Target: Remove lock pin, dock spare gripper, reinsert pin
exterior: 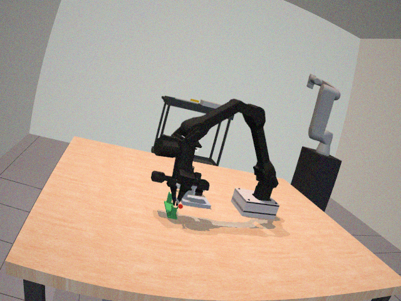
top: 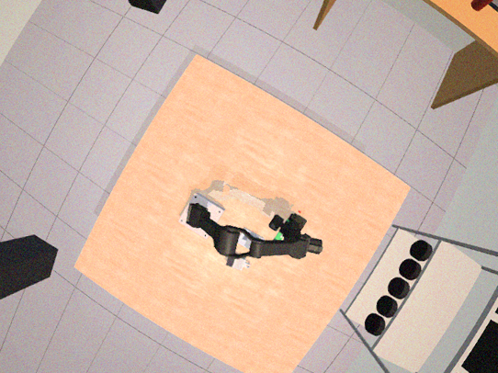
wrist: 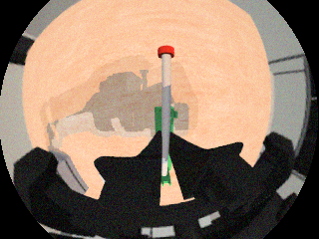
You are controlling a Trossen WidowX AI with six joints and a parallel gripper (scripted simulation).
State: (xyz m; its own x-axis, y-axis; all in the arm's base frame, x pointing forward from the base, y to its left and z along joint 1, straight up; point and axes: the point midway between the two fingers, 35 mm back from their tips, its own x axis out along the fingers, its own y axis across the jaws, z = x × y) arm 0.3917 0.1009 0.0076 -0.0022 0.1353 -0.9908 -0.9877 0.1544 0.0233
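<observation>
The green cradle is 40 mm to the right of my gripper tip and 10 mm below it. From my gripper tip the other things lie so: grey mount 100 mm behind, 140 mm to the right, 20 mm above; then spare gripper 130 mm behind, 250 mm to the right, 10 mm below.
</observation>
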